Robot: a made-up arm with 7 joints. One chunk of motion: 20 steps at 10 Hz.
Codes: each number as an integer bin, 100 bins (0 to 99) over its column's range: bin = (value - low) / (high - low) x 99, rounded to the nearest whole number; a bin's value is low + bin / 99 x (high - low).
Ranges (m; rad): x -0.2..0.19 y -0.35..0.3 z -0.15..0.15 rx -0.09..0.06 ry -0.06..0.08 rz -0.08..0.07
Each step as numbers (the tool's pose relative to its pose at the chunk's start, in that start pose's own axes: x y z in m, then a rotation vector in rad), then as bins.
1 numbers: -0.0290 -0.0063 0.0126 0.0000 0.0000 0.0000
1 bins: 43 52 54 59 42 53
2 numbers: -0.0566 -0.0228 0.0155 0.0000 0.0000 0.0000
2 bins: 36 50 55 59 42 53
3 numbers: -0.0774 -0.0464 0.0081 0.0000 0.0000 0.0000
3 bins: 31 46 52 59 42 53
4 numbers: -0.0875 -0.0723 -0.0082 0.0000 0.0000 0.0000
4 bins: 29 42 47 59 42 53
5 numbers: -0.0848 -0.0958 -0.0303 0.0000 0.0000 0.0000
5 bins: 29 39 40 59 42 53
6 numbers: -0.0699 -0.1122 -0.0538 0.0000 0.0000 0.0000
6 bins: 33 36 32 59 42 53
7 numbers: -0.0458 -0.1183 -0.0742 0.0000 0.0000 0.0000
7 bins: 39 35 25 59 42 53
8 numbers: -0.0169 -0.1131 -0.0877 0.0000 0.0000 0.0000
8 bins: 46 36 21 59 42 53
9 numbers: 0.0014 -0.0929 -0.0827 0.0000 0.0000 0.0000
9 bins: 51 39 22 59 42 53
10 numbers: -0.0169 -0.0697 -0.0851 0.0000 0.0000 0.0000
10 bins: 46 43 21 59 42 53
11 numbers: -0.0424 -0.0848 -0.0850 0.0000 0.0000 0.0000
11 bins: 40 40 21 59 42 53
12 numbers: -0.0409 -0.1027 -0.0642 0.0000 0.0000 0.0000
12 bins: 40 38 28 59 42 53
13 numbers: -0.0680 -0.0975 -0.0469 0.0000 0.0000 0.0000
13 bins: 34 38 34 59 42 53
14 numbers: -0.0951 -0.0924 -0.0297 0.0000 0.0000 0.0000
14 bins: 27 39 40 59 42 53
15 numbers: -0.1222 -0.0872 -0.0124 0.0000 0.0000 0.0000
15 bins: 20 40 45 59 42 53
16 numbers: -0.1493 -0.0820 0.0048 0.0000 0.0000 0.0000
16 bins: 13 41 51 59 42 53
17 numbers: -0.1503 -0.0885 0.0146 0.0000 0.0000 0.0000
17 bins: 13 40 54 59 42 53
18 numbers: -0.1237 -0.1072 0.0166 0.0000 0.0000 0.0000
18 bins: 19 37 55 59 42 53
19 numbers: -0.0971 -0.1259 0.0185 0.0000 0.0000 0.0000
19 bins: 26 34 56 59 42 53
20 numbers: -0.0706 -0.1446 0.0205 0.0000 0.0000 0.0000
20 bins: 33 31 56 59 42 53
